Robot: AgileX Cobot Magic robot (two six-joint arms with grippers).
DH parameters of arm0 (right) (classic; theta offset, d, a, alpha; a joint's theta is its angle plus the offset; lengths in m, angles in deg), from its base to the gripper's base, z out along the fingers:
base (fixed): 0 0 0 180
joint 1: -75.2 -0.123 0 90
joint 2: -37.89 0 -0.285 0
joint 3: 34.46 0 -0.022 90
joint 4: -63.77 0.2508 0 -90
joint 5: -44.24 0 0.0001 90
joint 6: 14.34 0.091 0 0
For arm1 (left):
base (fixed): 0 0 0 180
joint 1: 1.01 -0.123 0 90
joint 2: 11.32 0 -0.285 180
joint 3: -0.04 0 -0.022 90
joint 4: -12.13 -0.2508 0 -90
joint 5: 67.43 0 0.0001 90
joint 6: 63.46 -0.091 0 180
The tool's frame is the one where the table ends.
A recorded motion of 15 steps. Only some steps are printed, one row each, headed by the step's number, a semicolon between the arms.
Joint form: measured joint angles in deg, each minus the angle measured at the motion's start. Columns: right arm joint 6, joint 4, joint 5, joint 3, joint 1, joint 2; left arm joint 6, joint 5, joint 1, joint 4, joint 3, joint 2.
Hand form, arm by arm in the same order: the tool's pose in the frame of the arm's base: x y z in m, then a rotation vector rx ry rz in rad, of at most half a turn. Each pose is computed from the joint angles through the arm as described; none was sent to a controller.
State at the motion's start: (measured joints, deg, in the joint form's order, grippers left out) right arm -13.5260 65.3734 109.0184 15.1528 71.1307 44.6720; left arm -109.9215 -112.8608 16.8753 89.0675 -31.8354 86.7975
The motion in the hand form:
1: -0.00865 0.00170 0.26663 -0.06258 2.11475 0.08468; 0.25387 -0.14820 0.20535 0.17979 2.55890 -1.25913
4: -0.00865 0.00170 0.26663 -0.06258 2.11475 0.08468; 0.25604 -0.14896 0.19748 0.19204 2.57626 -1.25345
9: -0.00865 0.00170 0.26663 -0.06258 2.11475 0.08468; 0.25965 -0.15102 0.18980 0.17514 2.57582 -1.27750
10: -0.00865 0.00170 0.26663 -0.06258 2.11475 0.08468; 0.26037 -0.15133 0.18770 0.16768 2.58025 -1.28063
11: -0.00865 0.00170 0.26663 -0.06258 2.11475 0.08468; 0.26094 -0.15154 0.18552 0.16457 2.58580 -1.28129
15: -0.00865 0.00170 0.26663 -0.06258 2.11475 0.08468; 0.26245 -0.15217 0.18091 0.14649 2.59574 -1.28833
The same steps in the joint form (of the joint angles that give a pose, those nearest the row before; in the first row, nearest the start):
1: 0.00 0.00 0.00 0.00 0.00 0.00; -0.40 0.15 0.00 0.08 0.00 0.64
4: 0.00 0.00 0.00 0.00 0.00 0.00; -1.73 0.14 0.00 0.25 0.00 2.24
9: 0.00 0.00 0.00 0.00 0.00 0.00; -3.93 -0.12 0.00 2.77 0.00 4.18
10: 0.00 0.00 0.00 0.00 0.00 0.00; -4.09 -0.12 0.00 3.10 0.00 4.64
11: 0.00 0.00 0.00 0.00 0.00 0.00; -4.25 -0.12 0.00 3.24 0.00 5.08
15: 0.00 0.00 0.00 0.00 0.00 0.00; -4.53 -0.12 0.00 3.97 0.00 6.09

